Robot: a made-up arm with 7 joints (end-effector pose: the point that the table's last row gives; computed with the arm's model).
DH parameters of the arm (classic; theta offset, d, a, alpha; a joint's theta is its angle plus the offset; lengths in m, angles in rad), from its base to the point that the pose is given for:
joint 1: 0 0.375 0 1.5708
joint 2: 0 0.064 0 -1.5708
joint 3: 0 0.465 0.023 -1.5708
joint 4: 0 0.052 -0.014 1.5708
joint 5: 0 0.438 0 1.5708
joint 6: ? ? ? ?
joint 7: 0 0.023 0 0
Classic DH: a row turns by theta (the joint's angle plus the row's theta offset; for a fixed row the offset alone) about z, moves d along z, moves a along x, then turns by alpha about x.
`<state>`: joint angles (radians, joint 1 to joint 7).
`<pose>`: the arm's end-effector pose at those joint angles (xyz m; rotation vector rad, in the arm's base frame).
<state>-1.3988 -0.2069 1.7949 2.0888 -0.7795 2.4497 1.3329</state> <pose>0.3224 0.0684 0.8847 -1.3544 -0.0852 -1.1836</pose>
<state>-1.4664 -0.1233 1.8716 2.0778 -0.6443 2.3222 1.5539</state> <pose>0.3322 0.1066 0.8850 -1.4313 0.1978 -1.0276</pose>
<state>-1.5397 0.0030 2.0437 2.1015 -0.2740 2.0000 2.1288</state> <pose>0.3736 0.1733 0.8312 -1.3757 1.0156 -0.4751</pose>
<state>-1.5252 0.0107 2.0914 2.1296 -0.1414 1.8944 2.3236</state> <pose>0.3824 0.1854 0.7977 -1.2812 1.2942 -0.2412</pose>
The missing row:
joint 6: 1.5708 0.162 0.172 1.5708
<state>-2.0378 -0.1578 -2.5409 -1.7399 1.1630 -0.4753 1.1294</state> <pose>-0.0933 -0.6248 0.8252 0.1990 -1.1753 -0.7261</pose>
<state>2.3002 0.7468 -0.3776 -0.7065 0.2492 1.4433 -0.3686</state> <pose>0.5830 -0.5701 0.6351 0.4866 1.3139 -1.2366</pose>
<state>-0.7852 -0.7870 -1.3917 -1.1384 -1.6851 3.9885 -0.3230</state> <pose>0.3433 0.0209 0.7454 0.5225 -2.6138 0.9814</pose>
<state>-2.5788 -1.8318 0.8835 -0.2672 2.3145 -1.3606 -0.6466</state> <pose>-0.7775 -0.5332 0.4253 1.5101 0.8534 2.3180</pose>
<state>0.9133 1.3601 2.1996 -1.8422 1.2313 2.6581 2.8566</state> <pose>-0.0674 -0.4839 0.7205 -0.6827 -0.0649 -0.8362</pose>
